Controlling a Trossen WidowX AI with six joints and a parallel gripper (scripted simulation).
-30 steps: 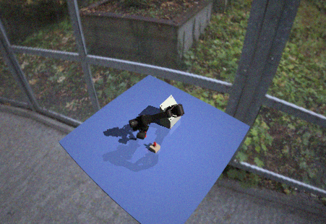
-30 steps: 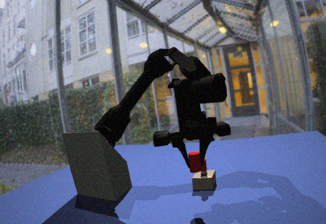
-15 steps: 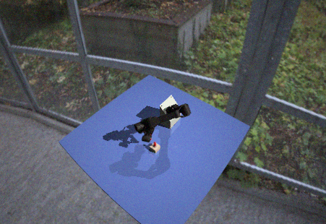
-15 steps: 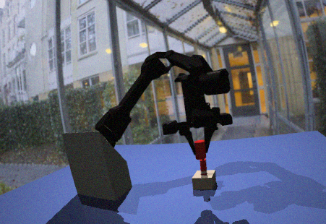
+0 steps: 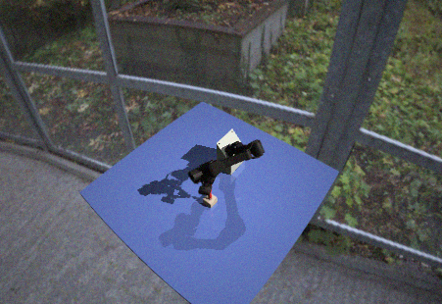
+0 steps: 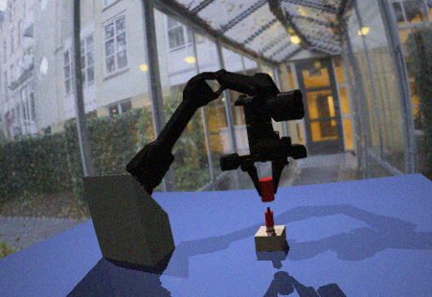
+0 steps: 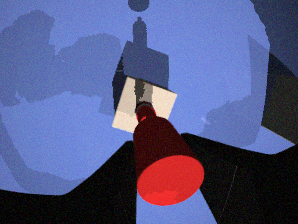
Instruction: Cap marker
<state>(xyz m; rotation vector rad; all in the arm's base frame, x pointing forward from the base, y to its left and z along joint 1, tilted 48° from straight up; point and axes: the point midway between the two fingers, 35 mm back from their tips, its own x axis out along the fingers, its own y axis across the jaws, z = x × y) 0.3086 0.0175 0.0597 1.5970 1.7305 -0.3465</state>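
My gripper tip is now 110 mm above the tan holder block. Also, from my gripper tip: red marker cap (10 mm above).
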